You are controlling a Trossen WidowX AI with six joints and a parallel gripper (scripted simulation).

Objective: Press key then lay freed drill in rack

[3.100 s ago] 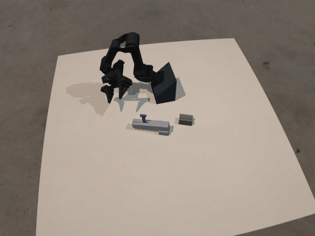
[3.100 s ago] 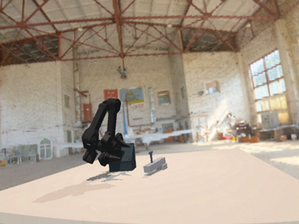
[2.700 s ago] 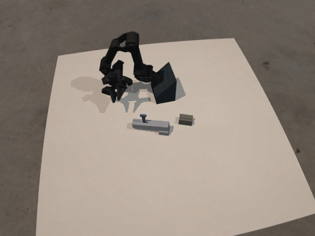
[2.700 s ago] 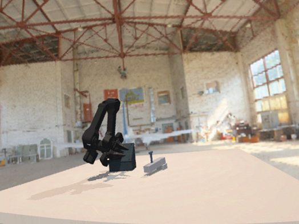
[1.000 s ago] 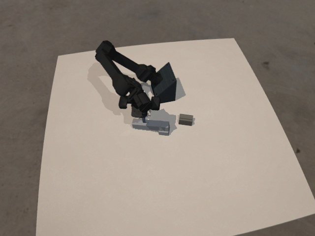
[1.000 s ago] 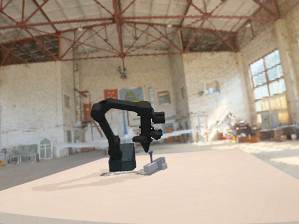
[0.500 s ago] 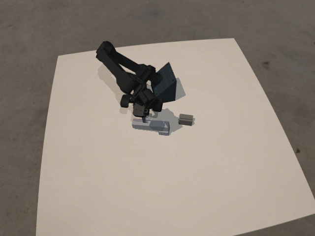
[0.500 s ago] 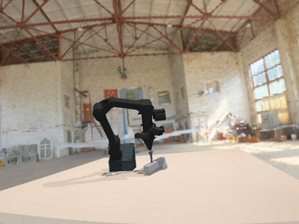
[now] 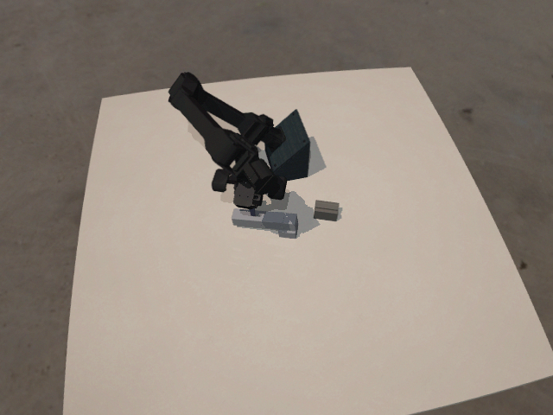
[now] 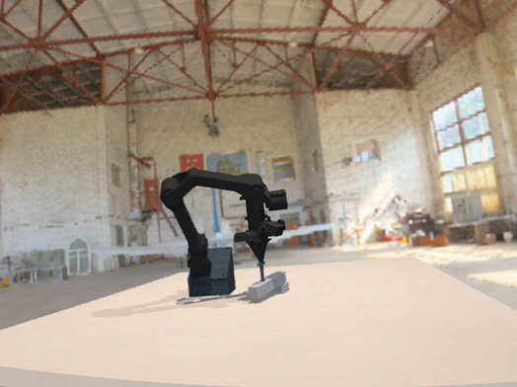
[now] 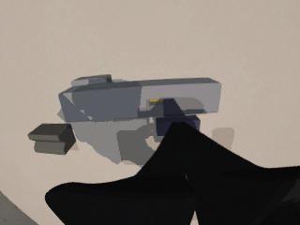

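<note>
My gripper tip is 70 mm above the drill, 50 mm to the right of it and 20 mm short of it. Also, from my gripper tip: dark grey rack 220 mm to the left, 100 mm below, 20 mm ahead; then grey housing block 80 mm below, 40 mm to the left, 10 mm ahead; then blue key 30 mm below.
</note>
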